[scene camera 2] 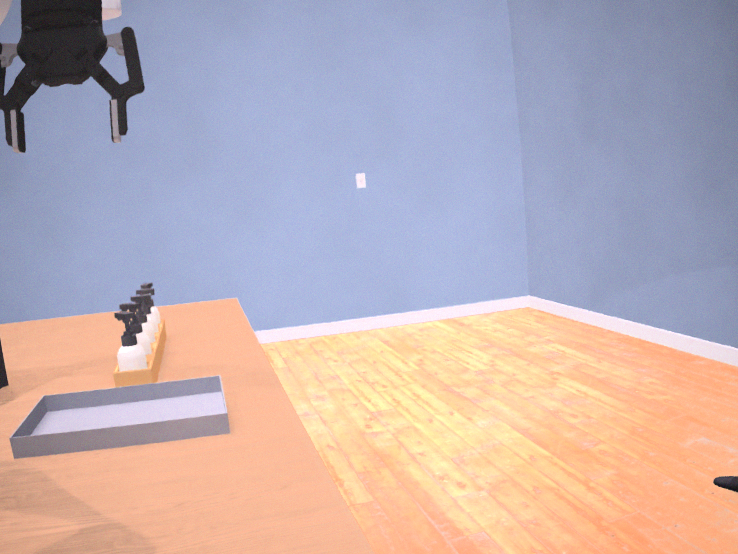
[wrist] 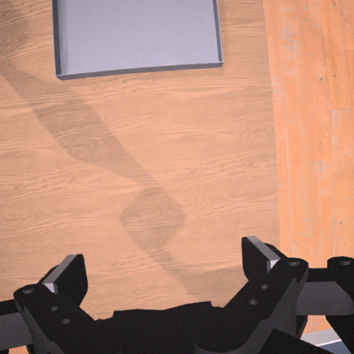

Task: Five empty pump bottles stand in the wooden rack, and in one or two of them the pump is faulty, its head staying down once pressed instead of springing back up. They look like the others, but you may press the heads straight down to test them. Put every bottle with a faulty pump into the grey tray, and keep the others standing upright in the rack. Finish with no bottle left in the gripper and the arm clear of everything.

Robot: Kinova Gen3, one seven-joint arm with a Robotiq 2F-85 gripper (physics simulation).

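Places are measured from the arm's base along level axes (x back, y right, z up), in centimetres.
Pixels of known places: gripper, between the fingertips: [scene camera 2: 67, 146].
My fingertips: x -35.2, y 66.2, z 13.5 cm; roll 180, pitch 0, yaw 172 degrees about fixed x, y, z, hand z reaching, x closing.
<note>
For each thing: its middle in the pictures, then the offset to it from my fingertips. Level surfaces: height alone.
- wooden rack, middle of its body: [scene camera 2: 144, 351] dx -7.8, dy -70.0, dz -34.6 cm
- nearest bottle, middle of its body: [scene camera 2: 130, 352] dx -4.5, dy -48.3, dz -29.9 cm
- grey tray, middle of its body: [scene camera 2: 126, 413] dx -2.2, dy -31.4, dz -35.4 cm
- table, height of its surface: dz -36.9 cm
My gripper [scene camera 2: 68, 144] [wrist: 163, 262] is open and empty, pointing down high above the table, well above the bottles and tray. The wooden rack [scene camera 2: 135, 377] stands on the table at the left in the scene view. White bottles with black pump heads stand upright in it in a row; the nearest bottle [scene camera 2: 131, 358] shows best, and the ones behind partly overlap. Five heads can be made out; whether any sits lower is too small to tell. The grey tray [scene camera 2: 125, 434] [wrist: 140, 71] lies in front of the rack, with no bottle showing in it.
The table [scene camera 2: 268, 477] [wrist: 210, 140] has its side edge to the right of the rack and tray, with wood floor [scene camera 2: 417, 417] [wrist: 320, 165] beyond. A dark object [scene camera 2: 1, 364] is cut off at the left edge, and another black shape [scene camera 2: 727, 483] at the right.
</note>
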